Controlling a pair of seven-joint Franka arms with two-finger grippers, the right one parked.
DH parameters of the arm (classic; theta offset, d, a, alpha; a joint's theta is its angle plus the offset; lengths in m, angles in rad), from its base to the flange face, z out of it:
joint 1: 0 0.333 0 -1.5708
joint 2: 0 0 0 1.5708
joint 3: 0 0.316 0.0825 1.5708
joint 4: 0 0 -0.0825 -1.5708
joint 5: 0 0.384 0 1.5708
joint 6: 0 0 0.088 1.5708
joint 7: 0 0.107 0 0
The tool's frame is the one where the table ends.
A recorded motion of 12 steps. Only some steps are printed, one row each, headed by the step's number.
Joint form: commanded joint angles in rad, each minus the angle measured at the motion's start. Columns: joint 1, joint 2, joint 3, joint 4, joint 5, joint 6, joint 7.
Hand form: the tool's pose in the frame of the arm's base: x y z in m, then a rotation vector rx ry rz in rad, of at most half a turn. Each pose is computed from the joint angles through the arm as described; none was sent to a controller.
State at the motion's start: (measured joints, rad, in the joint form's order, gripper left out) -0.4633 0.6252 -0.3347 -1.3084 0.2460 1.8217 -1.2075
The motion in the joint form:
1: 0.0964 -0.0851 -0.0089 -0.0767 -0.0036 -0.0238 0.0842
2: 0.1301 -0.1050 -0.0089 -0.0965 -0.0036 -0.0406 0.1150
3: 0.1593 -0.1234 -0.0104 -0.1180 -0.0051 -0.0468 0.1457
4: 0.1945 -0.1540 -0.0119 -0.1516 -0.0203 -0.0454 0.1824
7: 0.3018 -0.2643 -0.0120 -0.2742 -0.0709 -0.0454 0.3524
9: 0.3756 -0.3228 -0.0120 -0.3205 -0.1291 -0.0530 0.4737
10: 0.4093 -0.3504 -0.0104 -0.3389 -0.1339 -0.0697 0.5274
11: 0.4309 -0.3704 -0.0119 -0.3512 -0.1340 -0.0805 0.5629
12: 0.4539 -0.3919 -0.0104 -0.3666 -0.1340 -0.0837 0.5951
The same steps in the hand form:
1: 0.5673 -0.4025 0.4043 -2.9753 -0.5780 0.0194
2: 0.5743 -0.3807 0.4072 -2.9583 -0.5752 0.0341
3: 0.5790 -0.3631 0.4093 -2.9510 -0.5652 0.0454
4: 0.5820 -0.3428 0.4141 -2.9549 -0.5601 0.0622
7: 0.5816 -0.2781 0.4279 -2.9755 -0.4658 0.1243
9: 0.5833 -0.2370 0.4417 -3.0198 -0.4183 0.1741
10: 0.5830 -0.2153 0.4485 -3.0185 -0.3903 0.1878
11: 0.5816 -0.2026 0.4539 -3.0171 -0.3660 0.1921
12: 0.5808 -0.1879 0.4592 -3.0163 -0.3532 0.1886

